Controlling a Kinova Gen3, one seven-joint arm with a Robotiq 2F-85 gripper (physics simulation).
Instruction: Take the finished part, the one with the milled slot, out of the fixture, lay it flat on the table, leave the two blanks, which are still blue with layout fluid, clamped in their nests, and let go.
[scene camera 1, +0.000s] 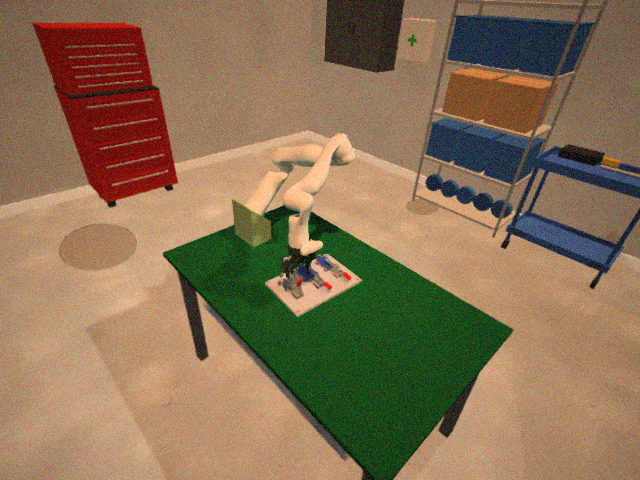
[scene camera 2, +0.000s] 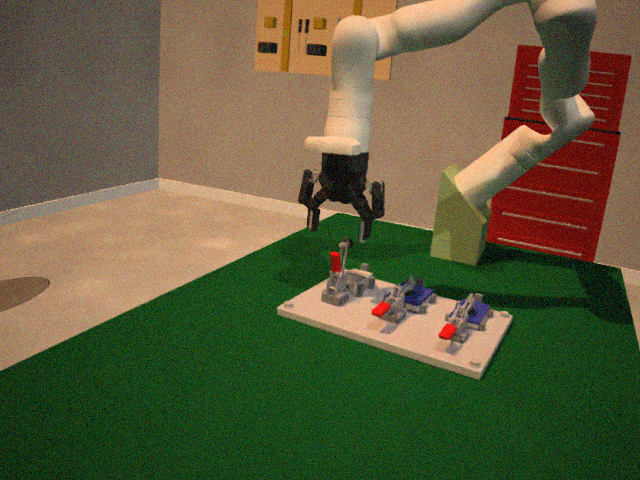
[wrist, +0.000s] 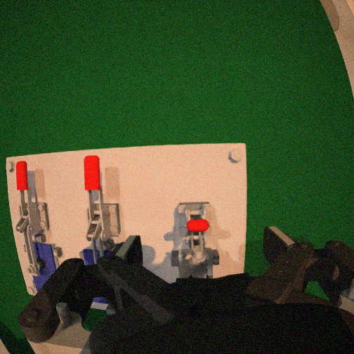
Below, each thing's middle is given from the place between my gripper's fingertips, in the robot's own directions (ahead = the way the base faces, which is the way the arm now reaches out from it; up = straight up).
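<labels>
I find the pale fixture plate (scene camera 2: 416, 337) lower than my hand by 13 cm, and also 11 cm left of my hand and 4 cm behind it.
</labels>
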